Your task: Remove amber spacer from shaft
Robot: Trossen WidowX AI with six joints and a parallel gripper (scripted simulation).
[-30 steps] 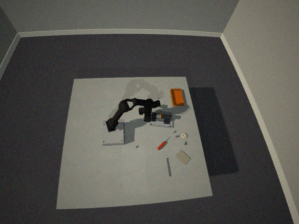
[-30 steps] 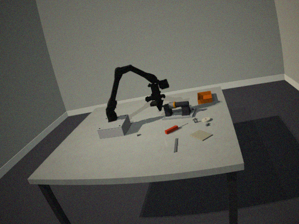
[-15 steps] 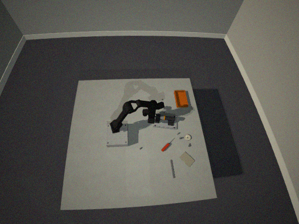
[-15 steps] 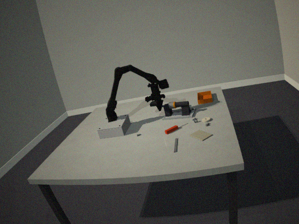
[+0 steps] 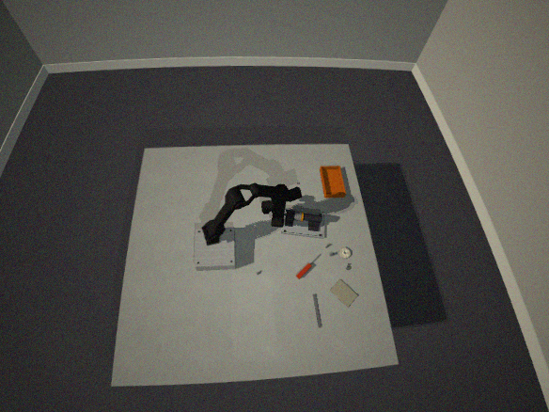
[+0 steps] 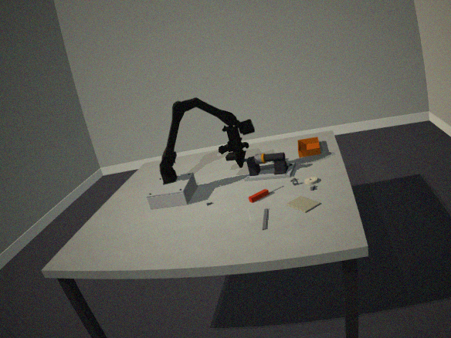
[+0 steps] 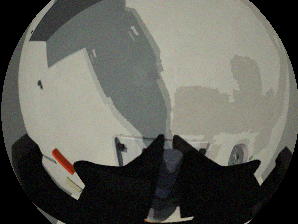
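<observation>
Right now the shaft is 70 mm ahead of my gripper tip, 30 mm to the right of it and 30 mm above it. Also, from my gripper tip: white disc 300 mm ahead, 270 mm to the right, 40 mm below; amber spacer 120 mm ahead, 40 mm to the right, 30 mm above; orange bin 380 mm ahead, 160 mm to the left, 40 mm below.
</observation>
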